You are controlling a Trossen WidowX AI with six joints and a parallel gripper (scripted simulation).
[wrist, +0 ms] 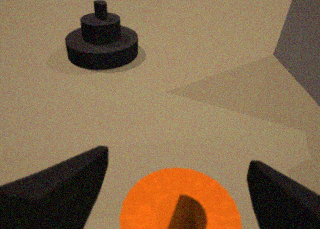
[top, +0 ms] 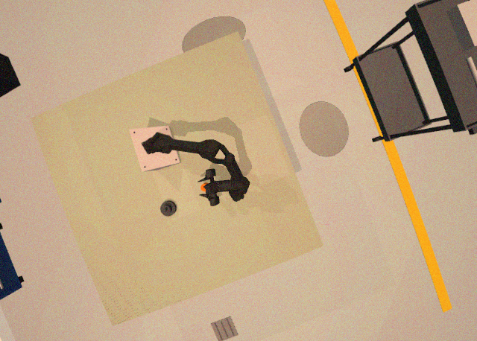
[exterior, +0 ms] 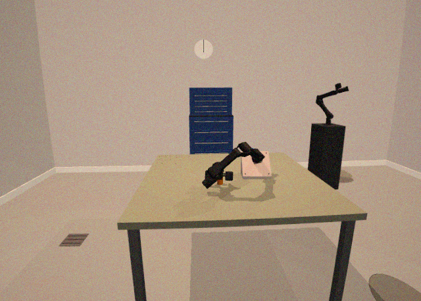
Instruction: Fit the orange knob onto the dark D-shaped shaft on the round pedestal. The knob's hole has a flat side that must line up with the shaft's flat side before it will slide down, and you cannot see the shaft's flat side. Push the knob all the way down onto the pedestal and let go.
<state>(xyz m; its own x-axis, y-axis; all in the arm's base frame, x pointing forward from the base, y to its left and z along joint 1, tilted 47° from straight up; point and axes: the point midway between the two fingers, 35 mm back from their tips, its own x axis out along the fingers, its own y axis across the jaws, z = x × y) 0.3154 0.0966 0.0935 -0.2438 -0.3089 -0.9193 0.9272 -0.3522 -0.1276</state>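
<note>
Right now my gripper tip is 1 cm short of the orange knob, 3 cm to the right of it and 2 cm above it. From my gripper tip the other things lie so: round dark pedestal (2 cm ahead, 21 cm to the right, 2 cm below).
</note>
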